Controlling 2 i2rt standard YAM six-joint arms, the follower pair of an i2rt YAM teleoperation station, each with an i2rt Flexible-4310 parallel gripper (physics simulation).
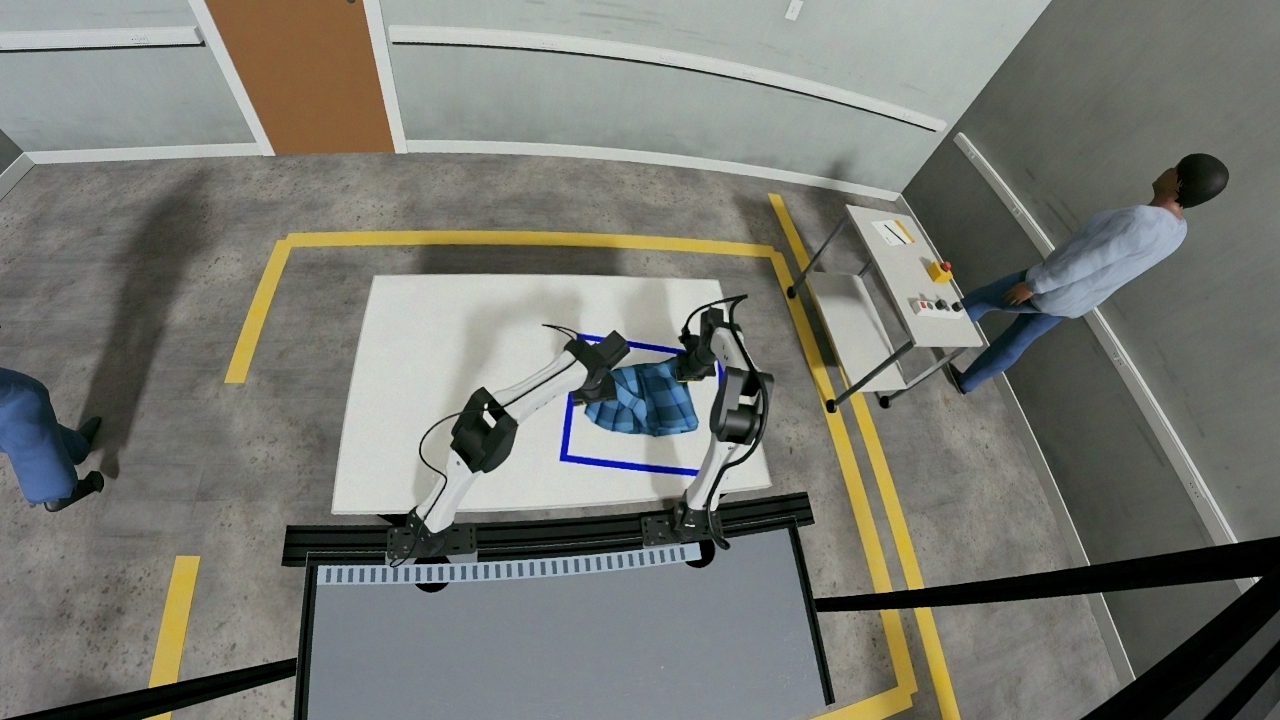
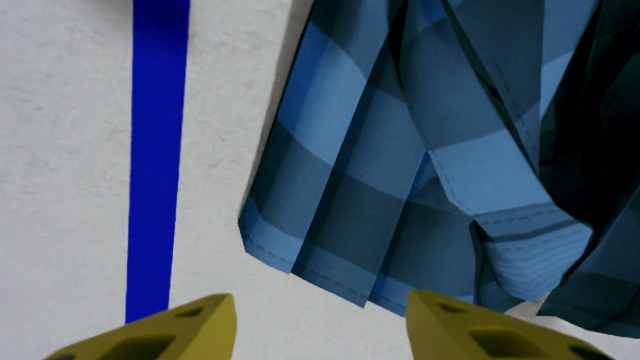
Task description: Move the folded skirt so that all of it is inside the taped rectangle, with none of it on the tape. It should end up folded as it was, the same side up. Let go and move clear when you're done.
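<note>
The blue plaid skirt (image 1: 648, 402) (image 2: 350, 220) lies folded on the white table, within the blue taped rectangle (image 1: 626, 465) (image 2: 152, 165). A strip of bare table shows between its left edge and the left tape. Its upper right corner is hidden by my right gripper, so its distance from the tape there is unclear. My left gripper (image 1: 594, 400) (image 2: 321, 306) is open above the skirt's left side; its yellow fingers stand apart with bare table and part of the hem showing between and beyond them. My right gripper (image 1: 687, 376) is low at the skirt's upper right corner and appears shut on it.
The white table (image 1: 429, 358) extends left of the rectangle. My right arm passes over the rectangle's right side and hides part of its tape. A wheeled cart (image 1: 913, 346) stands at the right, beside a standing person (image 1: 1105, 255). Another person (image 1: 35, 429) is at the far left.
</note>
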